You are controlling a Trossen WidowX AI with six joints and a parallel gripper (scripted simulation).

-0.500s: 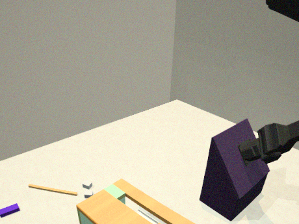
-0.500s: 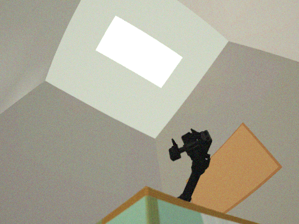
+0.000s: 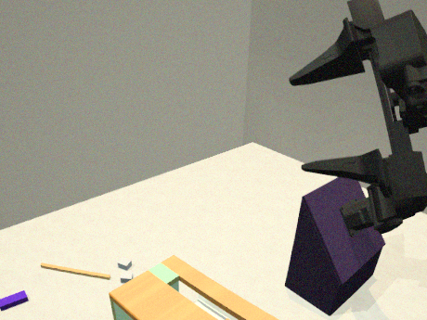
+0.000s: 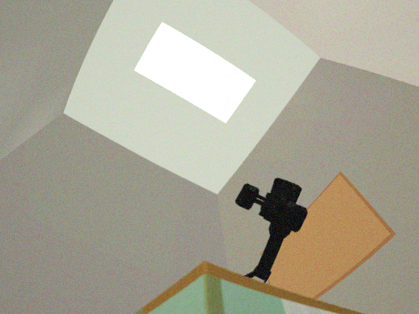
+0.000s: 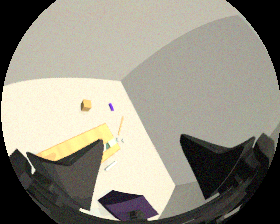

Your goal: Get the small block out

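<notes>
Now: gripper tip 37 cm above the block, 7 cm to the left of it and 1 cm past it. Also, from my gripper tip: box: 39 cm below, 5 cm to the right, 2 cm behind; then orange stick: 45 cm below, 44 cm to the right, 11 cm ahead.
</notes>
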